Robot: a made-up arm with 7 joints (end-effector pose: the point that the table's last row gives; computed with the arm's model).
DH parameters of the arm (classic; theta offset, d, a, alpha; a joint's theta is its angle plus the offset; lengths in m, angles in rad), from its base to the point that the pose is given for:
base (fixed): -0.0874 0 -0.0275 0
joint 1: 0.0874 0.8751 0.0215 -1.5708
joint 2: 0 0.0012 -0.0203 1.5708
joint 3: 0 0.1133 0.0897 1.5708
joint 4: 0 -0.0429 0.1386 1.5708
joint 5: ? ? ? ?
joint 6: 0 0.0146 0.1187 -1.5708
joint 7: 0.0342 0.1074 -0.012 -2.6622
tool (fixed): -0.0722 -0.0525 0 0
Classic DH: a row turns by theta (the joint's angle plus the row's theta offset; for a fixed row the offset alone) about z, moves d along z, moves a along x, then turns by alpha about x.
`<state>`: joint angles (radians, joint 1 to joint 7).
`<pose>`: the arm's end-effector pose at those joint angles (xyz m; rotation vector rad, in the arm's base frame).
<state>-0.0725 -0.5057 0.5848 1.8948 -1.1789 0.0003 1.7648</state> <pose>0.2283 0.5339 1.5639 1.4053 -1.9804 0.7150</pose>
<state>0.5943 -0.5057 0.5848 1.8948 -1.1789 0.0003 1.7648</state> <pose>-0.1552 0.5783 1.5639 2.0861 -1.4901 0.9887</pose>
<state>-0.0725 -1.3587 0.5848 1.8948 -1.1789 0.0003 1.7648</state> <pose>-0.3557 0.5764 1.4751 -1.1237 2.4692 -1.5094</pose>
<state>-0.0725 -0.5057 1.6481 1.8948 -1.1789 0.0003 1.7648</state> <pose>-0.4116 0.7580 1.2015 1.9244 -0.9026 1.4429</pose>
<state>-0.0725 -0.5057 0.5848 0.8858 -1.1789 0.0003 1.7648</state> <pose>0.6066 0.5233 0.9336 0.9263 -1.1967 0.2813</pose>
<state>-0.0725 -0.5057 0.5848 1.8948 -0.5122 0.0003 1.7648</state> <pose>0.1975 0.4867 1.6252 2.0779 -1.6213 0.2617</pose>
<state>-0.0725 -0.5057 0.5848 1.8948 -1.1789 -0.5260 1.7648</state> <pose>0.1366 0.5322 1.5031 1.6261 -1.7108 1.3151</pose>
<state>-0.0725 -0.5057 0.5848 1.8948 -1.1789 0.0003 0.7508</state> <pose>0.2494 0.5293 1.5490 0.2006 -2.1474 1.2373</pose>
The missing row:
joint 5: 0 0.5878 -0.0194 1.5708
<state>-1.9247 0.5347 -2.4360 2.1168 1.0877 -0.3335 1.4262</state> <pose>-0.2763 0.1612 1.7106 -2.6333 -1.6038 0.5268</pose>
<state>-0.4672 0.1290 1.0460 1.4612 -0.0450 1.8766 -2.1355</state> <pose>0.5586 0.4206 0.8196 0.6132 1.0617 2.4637</pose>
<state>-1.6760 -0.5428 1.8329 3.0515 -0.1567 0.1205 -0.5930</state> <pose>-0.0245 0.5143 1.5821 -0.6970 -2.3808 1.4480</pose>
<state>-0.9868 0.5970 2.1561 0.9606 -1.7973 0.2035 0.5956</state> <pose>0.1492 0.7883 0.9591 0.6421 -1.0143 1.8608</pose>
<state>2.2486 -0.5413 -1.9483 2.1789 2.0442 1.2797 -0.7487</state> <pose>0.6760 0.0393 1.4428 2.8469 -0.9930 0.6481</pose>
